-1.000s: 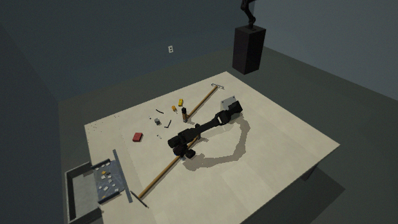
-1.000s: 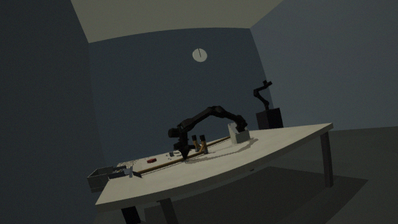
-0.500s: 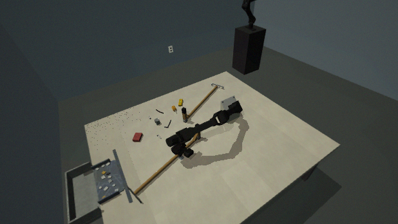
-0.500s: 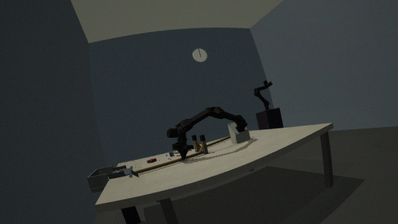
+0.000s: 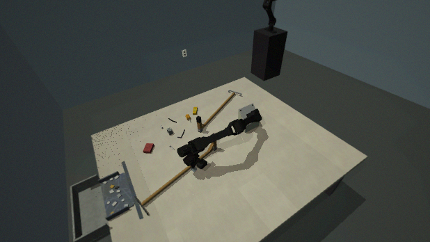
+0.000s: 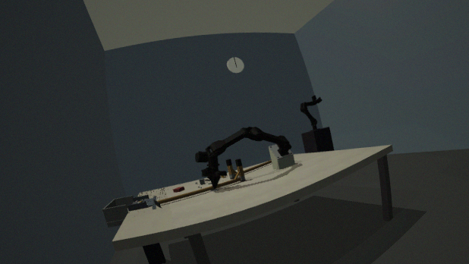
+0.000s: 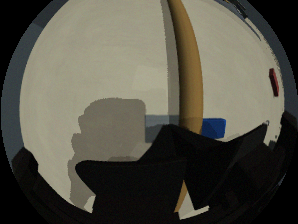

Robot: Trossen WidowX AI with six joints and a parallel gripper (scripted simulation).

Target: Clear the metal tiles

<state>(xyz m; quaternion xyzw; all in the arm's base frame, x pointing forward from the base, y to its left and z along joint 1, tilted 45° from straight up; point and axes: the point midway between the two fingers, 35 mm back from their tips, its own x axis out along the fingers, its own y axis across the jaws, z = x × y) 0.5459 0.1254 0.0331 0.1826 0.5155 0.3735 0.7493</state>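
My gripper tip is 30 mm to the left of the blue piece and 10 mm above it. Also, from my gripper tip: black hex key (330 mm to the right, 50 mm behind, 10 mm below); long scraper (70 mm ahead, 50 mm above); red block (330 mm to the right, 200 mm ahead).
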